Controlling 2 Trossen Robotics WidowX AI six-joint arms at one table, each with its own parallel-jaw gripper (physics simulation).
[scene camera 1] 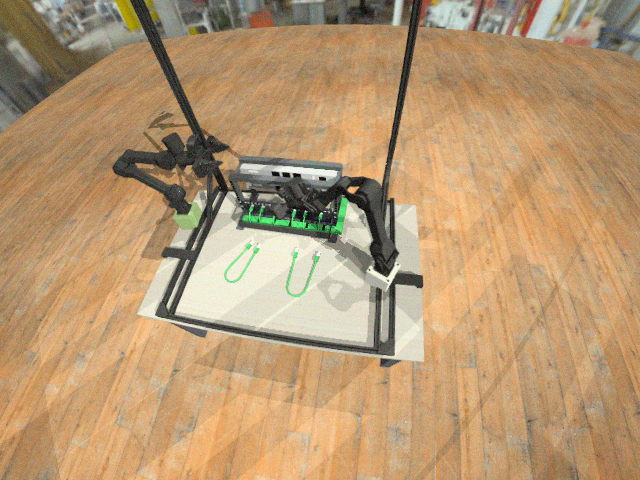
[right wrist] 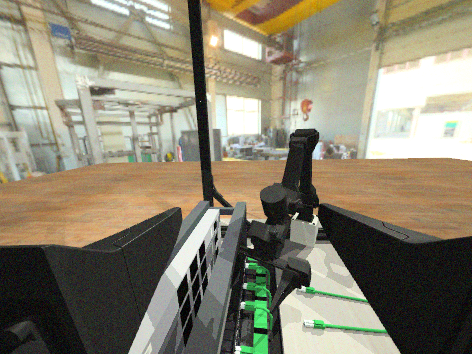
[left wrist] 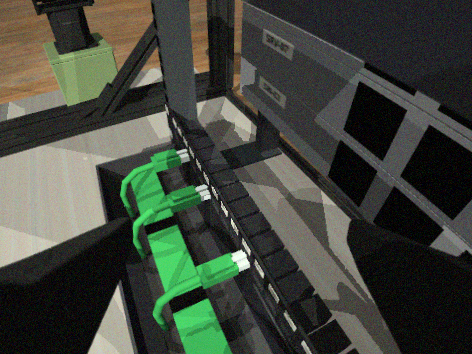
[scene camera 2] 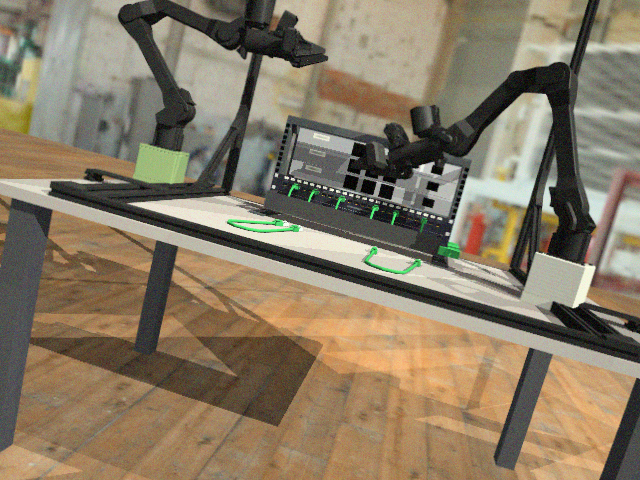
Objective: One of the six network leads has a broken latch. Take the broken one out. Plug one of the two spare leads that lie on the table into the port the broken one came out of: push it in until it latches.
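Where they show: left gripper, fingertip midpoint: (scene camera 1: pixel 278 199) (right wrist: pixel 247 300) (left wrist: pixel 242 229) (scene camera 2: pixel 361 169); right gripper, fingertip midpoint: (scene camera 1: pixel 226 154) (right wrist: pixel 249 211) (scene camera 2: pixel 326 55); left arm's base, link origin: (scene camera 1: pixel 383 267) (right wrist: pixel 305 217) (scene camera 2: pixel 565 259); right arm's base, link origin: (scene camera 1: pixel 184 209) (left wrist: pixel 76 45) (scene camera 2: pixel 165 148).
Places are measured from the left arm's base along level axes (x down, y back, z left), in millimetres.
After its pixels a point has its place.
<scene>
Six green network leads stand in a row of ports in the rack panel, among them the leftmost lead (scene camera 1: pixel 251 211) @[x 13, y -658, z 82 mm] (scene camera 2: pixel 294 189) @[x 19, y -662, z 77 mm]. Three leads show in the left wrist view, the nearest lead (left wrist: pixel 219 270) @[x 7, y -551, z 12 mm] low in the middle. I cannot tell which latch is broken. Two spare leads lie on the table before the rack: a left spare (scene camera 1: pixel 232 281) @[x 97, y -517, z 377 mm] (scene camera 2: pixel 279 223) @[x 96, y -577, z 205 mm] and a right spare (scene camera 1: pixel 296 295) @[x 96, y -244, z 262 mm] (scene camera 2: pixel 373 251) @[x 96, y -360, z 131 mm]. My left gripper (scene camera 1: pixel 289 206) (scene camera 2: pixel 388 164) (left wrist: pixel 242 229) @[x -70, y -530, z 1 mm] is open and empty, above the lead row. My right gripper (scene camera 1: pixel 219 155) @[x -323, y -662, z 80 mm] (scene camera 2: pixel 323 54) @[x -323, y -662, z 80 mm] (right wrist: pixel 249 211) @[x -323, y -662, z 80 mm] is open and empty, high beside the rack's left end.
The rack's labelled grey units (left wrist: pixel 300 75) @[x -71, y -671, z -51 mm] rise behind the ports. A green strip (left wrist: pixel 172 257) @[x 62, y -591, z 56 mm] runs below the leads. Black frame rails (scene camera 1: pixel 258 330) @[x 82, y -268, z 468 mm] edge the table, with tall posts (scene camera 1: pixel 400 103) @[x -439, y -194, z -366 mm] at the back. A green block (scene camera 2: pixel 449 250) @[x 64, y -273, z -71 mm] is at the rack's right end.
</scene>
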